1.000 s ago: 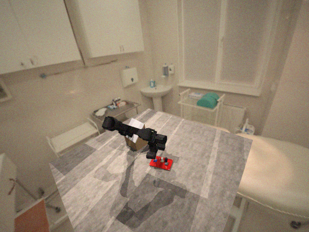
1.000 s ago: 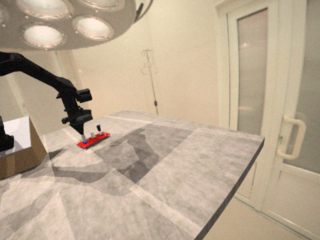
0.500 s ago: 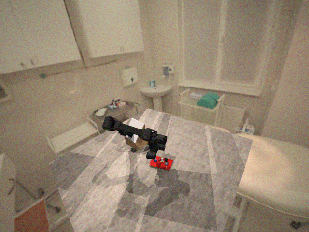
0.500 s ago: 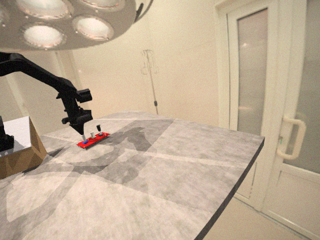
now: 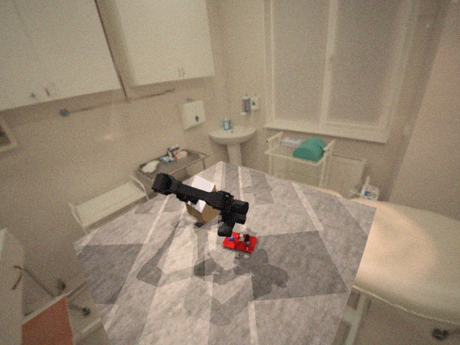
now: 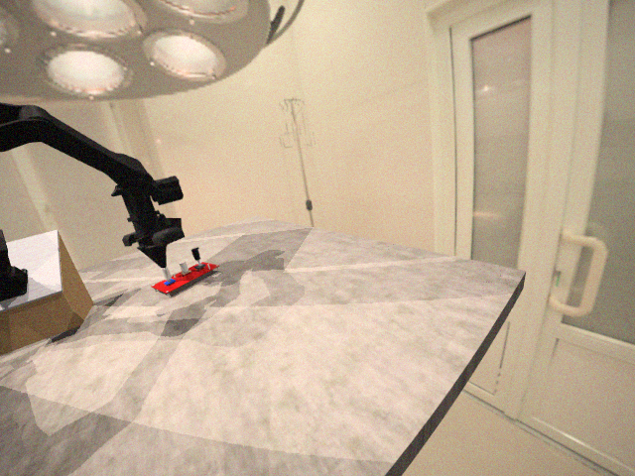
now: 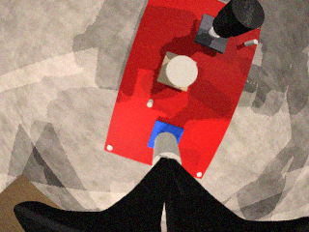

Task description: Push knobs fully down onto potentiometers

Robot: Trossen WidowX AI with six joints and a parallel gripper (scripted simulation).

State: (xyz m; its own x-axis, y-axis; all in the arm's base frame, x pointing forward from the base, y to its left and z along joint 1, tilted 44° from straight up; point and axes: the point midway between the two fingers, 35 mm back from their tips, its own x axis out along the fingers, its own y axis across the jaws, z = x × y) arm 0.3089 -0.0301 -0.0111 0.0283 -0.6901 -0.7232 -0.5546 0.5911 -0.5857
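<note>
Right now the grey knob is 2 cm below my gripper tip. The rest, counted from my gripper tip: black knob 9 cm ahead, 3 cm to the left.
</note>
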